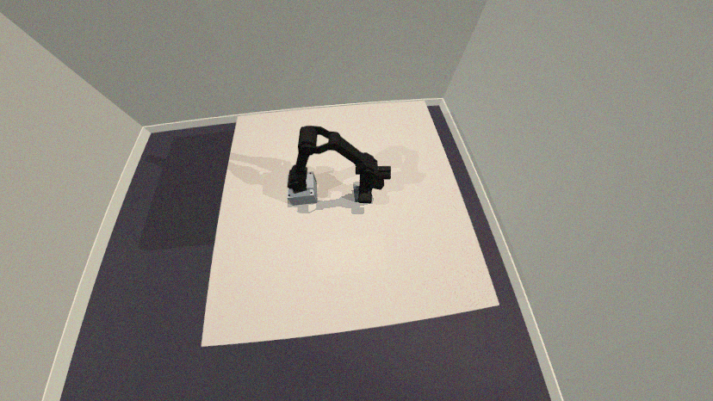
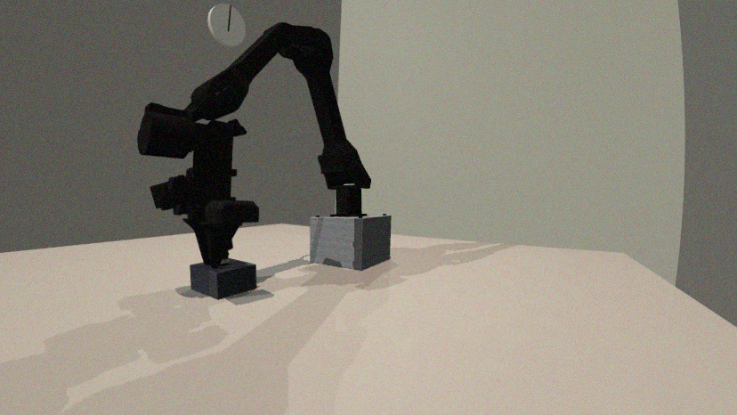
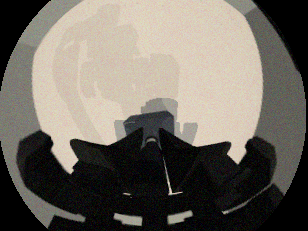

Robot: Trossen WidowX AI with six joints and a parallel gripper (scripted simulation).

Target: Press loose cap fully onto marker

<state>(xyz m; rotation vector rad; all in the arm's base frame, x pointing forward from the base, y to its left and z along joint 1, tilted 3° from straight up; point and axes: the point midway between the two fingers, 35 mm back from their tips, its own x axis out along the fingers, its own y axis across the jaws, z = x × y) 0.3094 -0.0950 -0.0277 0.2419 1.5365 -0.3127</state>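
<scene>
The dark holder block lies 20 mm behind my gripper tip, 10 mm to the left of it and 20 mm below it. From my gripper tip the other things lie so: black cap 20 mm behind, 10 mm to the left, 50 mm above.
</scene>
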